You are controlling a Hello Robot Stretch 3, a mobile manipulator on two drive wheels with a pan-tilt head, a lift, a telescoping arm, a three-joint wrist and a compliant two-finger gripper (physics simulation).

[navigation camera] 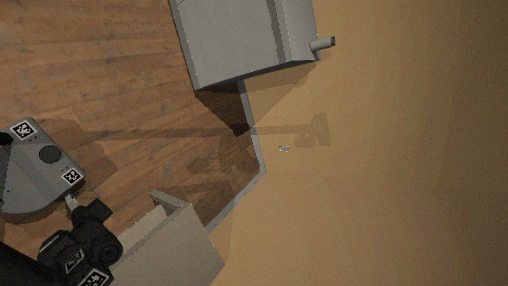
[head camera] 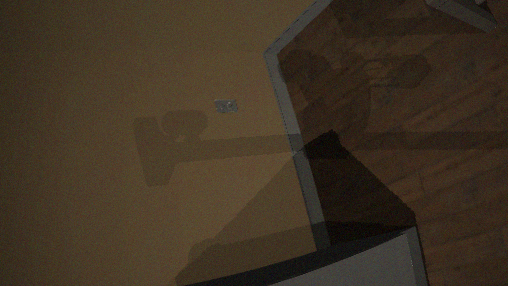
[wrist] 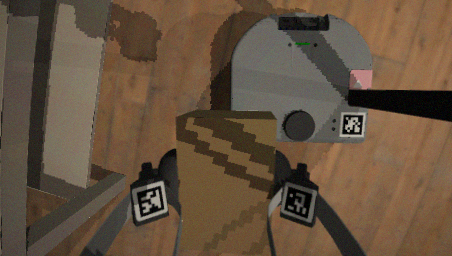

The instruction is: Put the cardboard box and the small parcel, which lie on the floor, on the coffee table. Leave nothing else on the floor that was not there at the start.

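Frame: origin at the robot's base, x ahead, y left, z up, level; centimetres.
Seen in the pictures: gripper, fingertip midpoint: (navigation camera: 81,203) (wrist: 223,168); robot's base, link origin: (navigation camera: 49,153) (wrist: 287,116).
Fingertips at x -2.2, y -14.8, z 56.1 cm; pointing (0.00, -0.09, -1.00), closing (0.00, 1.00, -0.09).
Pixels of each thing's top centre, then the offset from my fingertips to it.
- cardboard box, top centre: (wrist: 225,191) (navigation camera: 82,205) dz +3.9, dx +0.1, dy +0.5 cm
- wall socket, top centre: (head camera: 216,106) (navigation camera: 289,149) dz -10.3, dx +138.6, dy -92.6 cm
My gripper (wrist: 223,168) is shut on the cardboard box (wrist: 225,220), with one finger on each side of it in the wrist view. The box is brown, and its lower end runs out of that view. The coffee table (navigation camera: 170,245) (wrist: 75,215) is pale grey. Part of its top shows at the bottom of the navigation view, and its frame shows at the left of the wrist view, to the left of the held box. A small part of the table (head camera: 465,15) shows at the top right of the head view. The small parcel does not show in these views.
My grey base (wrist: 260,75) (navigation camera: 30,175) stands on the wooden floor. A large grey piece of furniture (navigation camera: 230,40) (head camera: 360,265) stands against the tan wall (navigation camera: 400,150) (head camera: 100,75). A wall socket (head camera: 226,105) (navigation camera: 284,148) is between it and the table. A white skirting board (head camera: 287,110) runs along the wall.
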